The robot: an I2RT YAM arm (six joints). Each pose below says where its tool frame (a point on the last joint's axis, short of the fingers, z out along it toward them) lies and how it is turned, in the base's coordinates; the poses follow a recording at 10 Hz.
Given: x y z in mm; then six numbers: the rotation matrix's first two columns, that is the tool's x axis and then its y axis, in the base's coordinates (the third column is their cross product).
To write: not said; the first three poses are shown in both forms.
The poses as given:
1: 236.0, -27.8, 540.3, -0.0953, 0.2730, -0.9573, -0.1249, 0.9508, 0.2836
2: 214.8, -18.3, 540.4, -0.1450, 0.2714, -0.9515, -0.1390, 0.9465, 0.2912
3: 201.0, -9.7, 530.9, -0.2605, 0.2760, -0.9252, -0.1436, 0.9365, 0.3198
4: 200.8, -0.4, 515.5, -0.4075, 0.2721, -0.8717, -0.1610, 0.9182, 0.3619
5: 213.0, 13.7, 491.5, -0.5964, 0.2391, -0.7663, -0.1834, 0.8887, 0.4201
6: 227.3, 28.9, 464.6, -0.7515, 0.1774, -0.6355, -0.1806, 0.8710, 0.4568
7: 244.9, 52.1, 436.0, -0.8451, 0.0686, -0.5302, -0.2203, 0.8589, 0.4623
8: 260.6, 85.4, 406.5, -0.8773, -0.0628, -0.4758, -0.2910, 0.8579, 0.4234
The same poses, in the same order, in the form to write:
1: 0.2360, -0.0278, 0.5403; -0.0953, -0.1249, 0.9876; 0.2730, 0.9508, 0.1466; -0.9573, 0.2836, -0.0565
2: 0.2148, -0.0183, 0.5404; -0.1450, -0.1390, 0.9796; 0.2714, 0.9465, 0.1745; -0.9515, 0.2912, -0.0995
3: 0.2010, -0.0097, 0.5309; -0.2605, -0.1436, 0.9547; 0.2760, 0.9365, 0.2162; -0.9252, 0.3198, -0.2043
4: 0.2008, -0.0004, 0.5155; -0.4075, -0.1610, 0.8989; 0.2721, 0.9182, 0.2878; -0.8717, 0.3619, -0.3304
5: 0.2130, 0.0137, 0.4915; -0.5964, -0.1834, 0.7815; 0.2391, 0.8887, 0.3911; -0.7663, 0.4201, -0.4862
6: 0.2273, 0.0289, 0.4646; -0.7515, -0.1806, 0.6346; 0.1774, 0.8710, 0.4581; -0.6355, 0.4568, -0.6225
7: 0.2449, 0.0521, 0.4360; -0.8451, -0.2203, 0.4871; 0.0686, 0.8589, 0.5075; -0.5302, 0.4623, -0.7107
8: 0.2606, 0.0854, 0.4065; -0.8773, -0.2910, 0.3816; -0.0628, 0.8579, 0.5099; -0.4758, 0.4234, -0.7709
